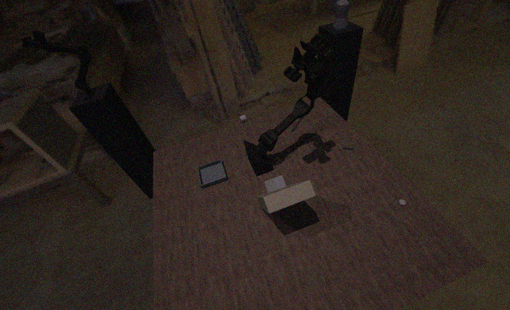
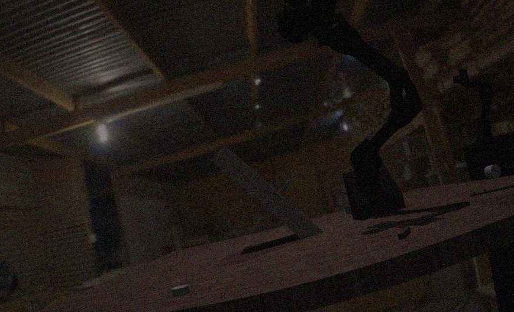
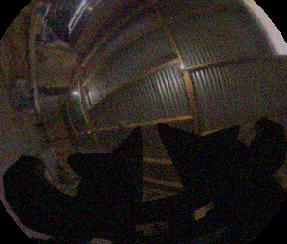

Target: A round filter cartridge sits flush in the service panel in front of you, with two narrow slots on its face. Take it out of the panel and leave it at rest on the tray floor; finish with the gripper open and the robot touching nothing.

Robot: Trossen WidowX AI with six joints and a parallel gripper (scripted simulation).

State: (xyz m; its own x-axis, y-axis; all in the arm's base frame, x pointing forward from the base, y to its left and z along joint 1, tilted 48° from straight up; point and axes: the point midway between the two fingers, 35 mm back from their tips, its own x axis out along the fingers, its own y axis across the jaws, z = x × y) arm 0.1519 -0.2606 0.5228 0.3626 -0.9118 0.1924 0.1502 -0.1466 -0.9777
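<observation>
Right now my gripper tip is 46 cm above the round filter cartridge, 24 cm short of it and 18 cm to the left of it. Also, from my gripper tip: service panel (53 cm below, 20 cm ahead, 18 cm to the right); grey tray (68 cm below, 48 cm to the right, 17 cm behind).
</observation>
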